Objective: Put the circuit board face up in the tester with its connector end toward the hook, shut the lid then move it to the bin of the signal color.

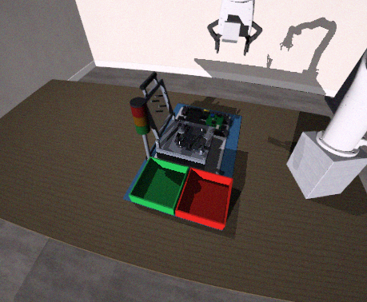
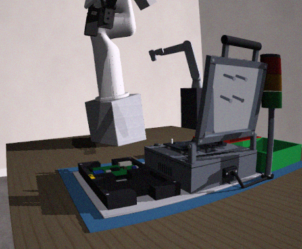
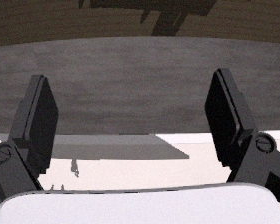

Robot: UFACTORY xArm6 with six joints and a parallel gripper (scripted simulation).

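Right now my hand is 20 mm short of the green circuit board, 20 mm to the right of it and 300 mm above it. Round my hand: clear lid: 220 mm ahead, 170 mm to the left, 140 mm below; then plate: 100 mm ahead, 190 mm to the left, 250 mm below; then red bin: 10 mm ahead, 390 mm to the left, 310 mm below.
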